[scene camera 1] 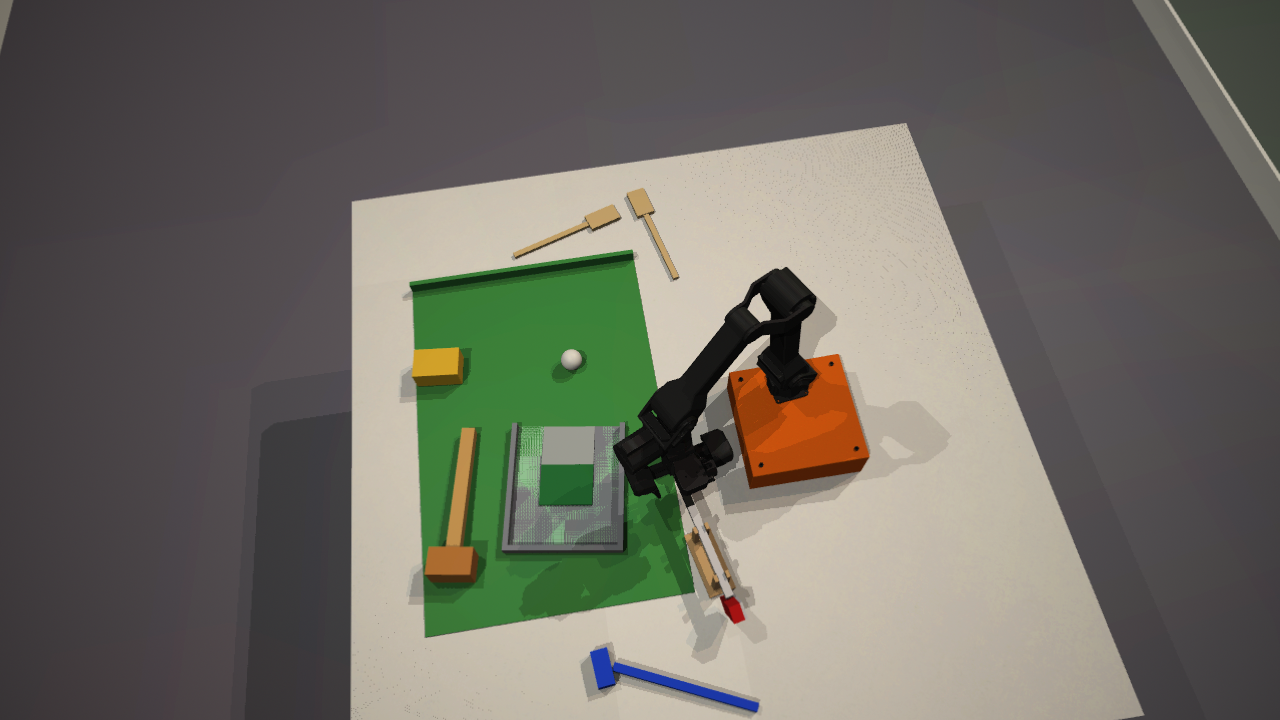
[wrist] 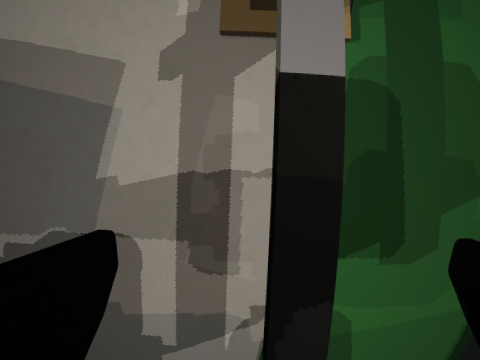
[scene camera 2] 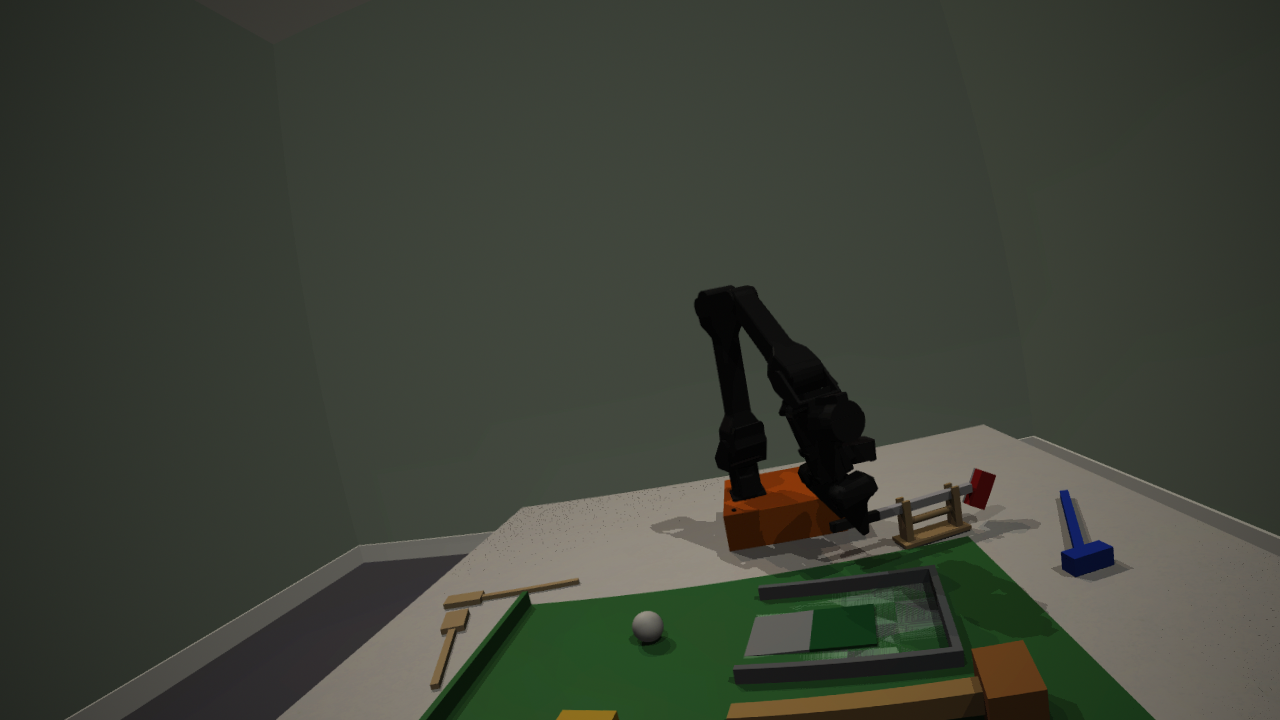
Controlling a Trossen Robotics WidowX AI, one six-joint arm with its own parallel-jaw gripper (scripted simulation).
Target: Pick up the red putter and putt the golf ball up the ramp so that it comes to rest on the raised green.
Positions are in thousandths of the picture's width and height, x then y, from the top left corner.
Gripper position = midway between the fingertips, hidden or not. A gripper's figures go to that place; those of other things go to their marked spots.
Labels:
My gripper (scene camera 1: 533, 677) is 156 cm from the lens. An orange mallet (scene camera 1: 355, 783) is 156 cm from the lens. A yellow block (scene camera 1: 347, 509): 172 cm from the lens. A green mat (scene camera 1: 400, 462): 178 cm from the lens. The marked spots on the orange mallet and the green mat are 50 cm apart.

